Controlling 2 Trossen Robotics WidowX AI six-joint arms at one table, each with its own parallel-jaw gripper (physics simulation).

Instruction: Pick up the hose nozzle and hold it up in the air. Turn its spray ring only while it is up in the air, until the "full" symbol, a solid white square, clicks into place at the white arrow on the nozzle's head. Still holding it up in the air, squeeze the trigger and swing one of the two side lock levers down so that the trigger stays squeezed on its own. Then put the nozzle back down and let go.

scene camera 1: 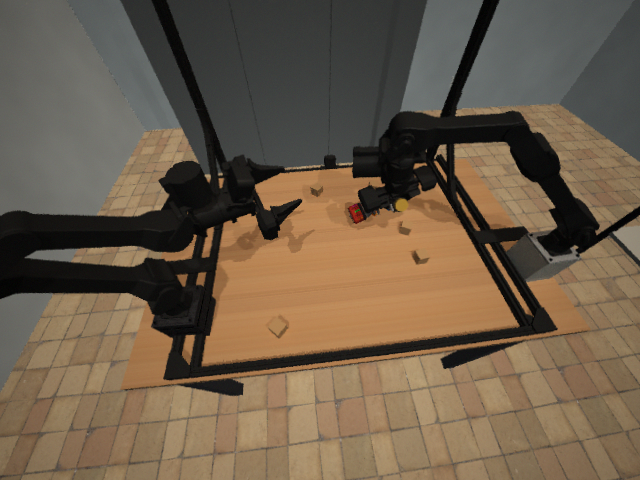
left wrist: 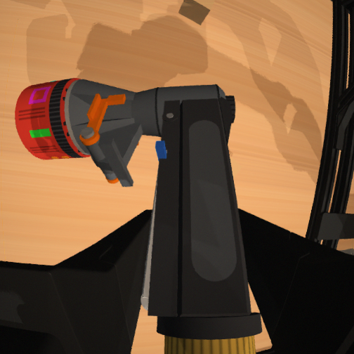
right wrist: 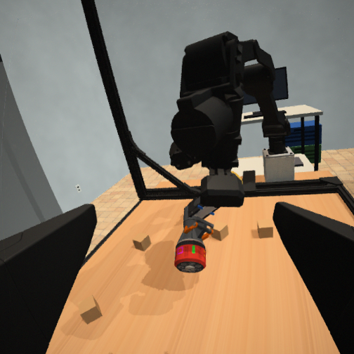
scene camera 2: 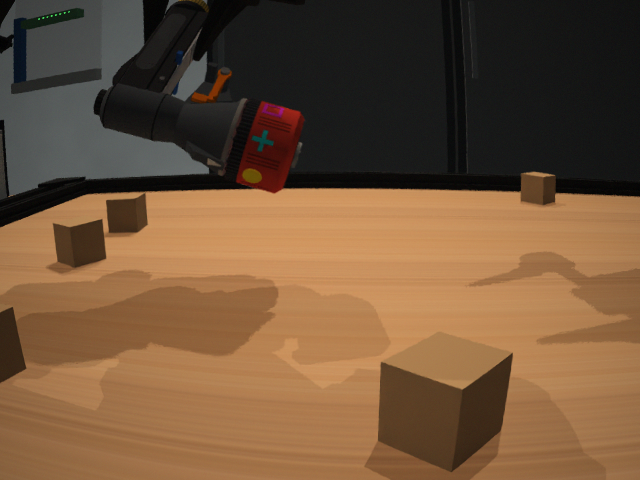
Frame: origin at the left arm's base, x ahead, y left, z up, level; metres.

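Seen in the pictures: left gripper, fingertip midpoint: (scene camera 1: 393,205) (scene camera 2: 171,56); right gripper, fingertip midpoint: (scene camera 1: 292,184); left arm's base, link origin: (scene camera 1: 553,245); right arm's base, link origin: (scene camera 1: 177,305).
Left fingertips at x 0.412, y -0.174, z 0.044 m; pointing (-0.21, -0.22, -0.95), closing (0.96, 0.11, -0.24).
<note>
Offsets run from my left fingertips to a thing's top centre. "spot": to the spot under its first point. Level surfaces: height alone.
The dark grey hose nozzle {spot: 0.050 m down, 0.027 m ahead, 0.074 m right} (scene camera 2: 170,118) (left wrist: 145,111) is held above the table by its handle, head tilted down. Its red spray ring {0.040 m down, 0.086 m ahead, 0.049 m right} (scene camera 1: 355,212) (scene camera 2: 273,149) (left wrist: 42,120) (right wrist: 190,257) shows a magenta square outline, teal plus and yellow oval in scene camera 2, and a green bar in the left wrist view. A small pale mark {spot: 0.082 m down, 0.056 m ahead, 0.075 m right} (scene camera 2: 212,163) sits on the head near the yellow oval. No white square shows. Orange lever parts (left wrist: 95,117) and a blue tab (left wrist: 161,150) show. My left gripper (left wrist: 191,217) is shut on the handle. My right gripper (scene camera 1: 292,184) (right wrist: 186,211) is open, apart from the nozzle.
Tan blocks {0.129 m down, 0.187 m ahead, 0.255 m right} (scene camera 1: 316,191) {0.129 m down, 0.086 m back, 0.023 m right} (scene camera 1: 404,228) {0.129 m down, 0.092 m back, 0.096 m left} (scene camera 1: 420,256) {0.129 m down, 0.360 m ahead, 0.247 m left} (scene camera 1: 278,326) are spread over the wooden table {0.163 m down} (scene camera 1: 336,299). A block {spot: 0.136 m down, 0.184 m ahead, 0.275 m right} (scene camera 2: 444,403) stands close to scene camera 2. A black frame (scene camera 1: 361,352) borders the table, with upright posts at its back corners.
</note>
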